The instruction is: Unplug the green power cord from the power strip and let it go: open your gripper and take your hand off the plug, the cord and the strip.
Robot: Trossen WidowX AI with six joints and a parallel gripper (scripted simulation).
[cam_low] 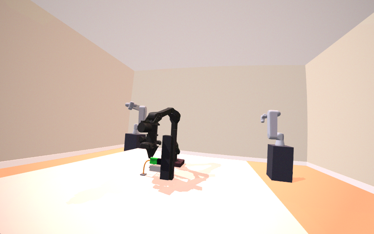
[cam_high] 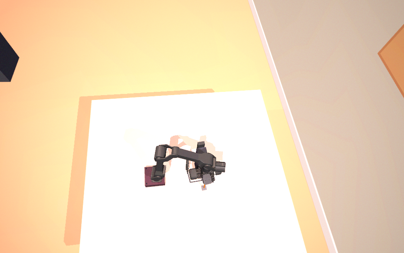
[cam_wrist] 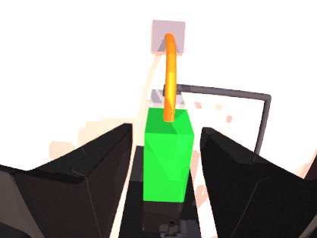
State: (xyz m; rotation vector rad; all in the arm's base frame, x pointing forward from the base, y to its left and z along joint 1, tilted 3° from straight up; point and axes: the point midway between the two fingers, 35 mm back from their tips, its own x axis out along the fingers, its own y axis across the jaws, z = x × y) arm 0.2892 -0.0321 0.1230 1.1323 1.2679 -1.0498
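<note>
Now: gripper tip 10 mm past the green plug, 40 mm to the right of it and 10 mm above it.
</note>
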